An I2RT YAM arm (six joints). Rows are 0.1 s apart.
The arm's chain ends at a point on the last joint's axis. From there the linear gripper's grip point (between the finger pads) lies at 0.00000 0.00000 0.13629 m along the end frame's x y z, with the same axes.
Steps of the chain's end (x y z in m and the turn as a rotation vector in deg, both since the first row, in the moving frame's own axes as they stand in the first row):
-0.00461, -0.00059, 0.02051, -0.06, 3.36, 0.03
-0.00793, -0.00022, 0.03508, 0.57, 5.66, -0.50
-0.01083, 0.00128, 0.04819, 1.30, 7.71, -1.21
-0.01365, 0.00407, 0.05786, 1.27, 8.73, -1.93
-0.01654, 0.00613, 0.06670, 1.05, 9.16, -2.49
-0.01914, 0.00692, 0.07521, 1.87, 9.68, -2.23
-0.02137, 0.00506, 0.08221, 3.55, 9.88, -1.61
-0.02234, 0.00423, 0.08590, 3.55, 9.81, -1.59
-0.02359, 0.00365, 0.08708, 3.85, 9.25, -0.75
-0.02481, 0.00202, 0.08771, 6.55, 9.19, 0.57
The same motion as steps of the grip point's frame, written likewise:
0.00338, -0.00045, 0.02028, -0.06, 3.36, 0.03
0.00551, -0.00163, 0.03441, 0.57, 5.66, -0.50
0.00742, -0.00200, 0.04692, 1.30, 7.71, -1.21
0.00698, 0.00071, 0.05625, 1.27, 8.73, -1.93
0.00509, 0.00317, 0.06494, 1.05, 9.16, -2.49
0.00368, 0.00205, 0.07320, 1.87, 9.68, -2.23
0.00188, -0.00367, 0.07993, 3.55, 9.88, -1.61
0.00075, -0.00449, 0.08365, 3.55, 9.81, -1.59
-0.00176, -0.00560, 0.08500, 3.85, 9.25, -0.75
-0.00301, -0.01335, 0.08507, 6.55, 9.19, 0.57

